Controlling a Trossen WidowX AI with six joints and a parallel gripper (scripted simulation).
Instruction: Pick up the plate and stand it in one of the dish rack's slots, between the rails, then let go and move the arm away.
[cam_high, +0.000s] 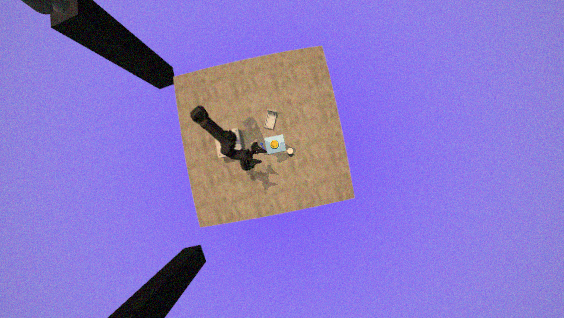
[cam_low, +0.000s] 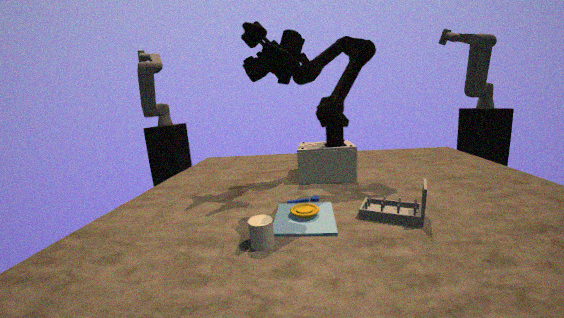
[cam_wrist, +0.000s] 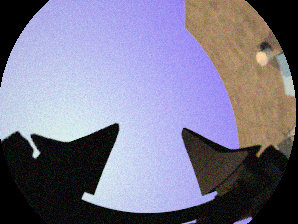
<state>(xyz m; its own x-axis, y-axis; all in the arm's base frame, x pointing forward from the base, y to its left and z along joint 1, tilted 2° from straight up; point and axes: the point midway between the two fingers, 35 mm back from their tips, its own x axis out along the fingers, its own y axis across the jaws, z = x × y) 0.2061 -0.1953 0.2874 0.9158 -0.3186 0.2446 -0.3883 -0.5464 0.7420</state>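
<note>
Right now the yellow plate is 400 mm below my gripper tip, 90 mm to the left of it and 60 mm ahead of it. Also, from my gripper tip: light blue mat: 410 mm below, 90 mm to the left, 70 mm ahead; then blue spoon: 410 mm below, 100 mm to the left, 30 mm behind; then beige cup: 390 mm below, 160 mm ahead, 10 mm to the left.
</note>
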